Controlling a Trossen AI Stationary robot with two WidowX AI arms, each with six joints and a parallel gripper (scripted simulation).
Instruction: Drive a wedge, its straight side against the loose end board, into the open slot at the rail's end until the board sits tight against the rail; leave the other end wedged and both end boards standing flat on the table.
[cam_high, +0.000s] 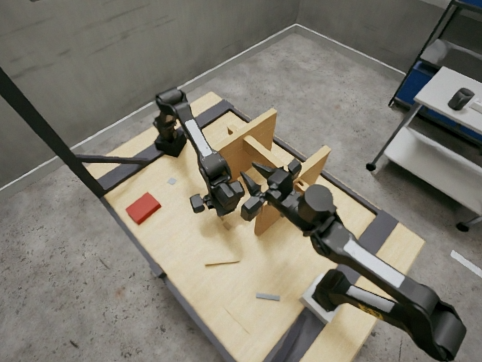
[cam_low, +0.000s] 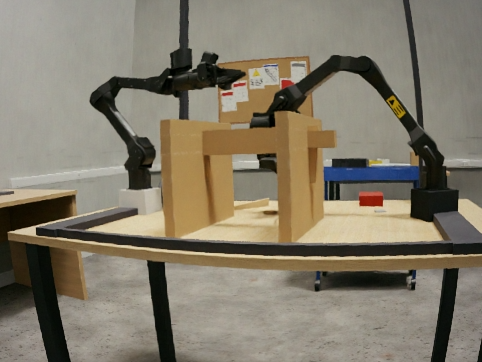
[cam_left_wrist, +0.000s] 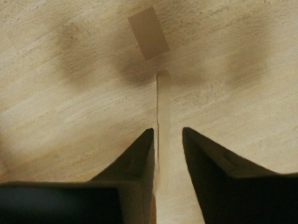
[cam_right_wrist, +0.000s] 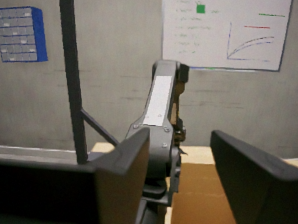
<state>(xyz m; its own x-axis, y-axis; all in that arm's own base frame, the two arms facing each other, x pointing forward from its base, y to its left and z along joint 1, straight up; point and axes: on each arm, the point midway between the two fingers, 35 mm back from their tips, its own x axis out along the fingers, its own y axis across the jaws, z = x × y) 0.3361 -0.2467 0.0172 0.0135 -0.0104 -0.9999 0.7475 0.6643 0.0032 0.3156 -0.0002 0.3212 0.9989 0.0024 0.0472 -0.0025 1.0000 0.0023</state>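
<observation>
Now: the small wooden piece 390 mm below my right hand, 80 mm to the left of it and 40 mm behind it. Round my right hand: grey piece 390 mm below, 200 mm to the right, 100 mm behind; then wooden rail 190 mm below, 180 mm ahead, 110 mm to the left; then red block 380 mm below, 350 mm to the left, 250 mm behind.
</observation>
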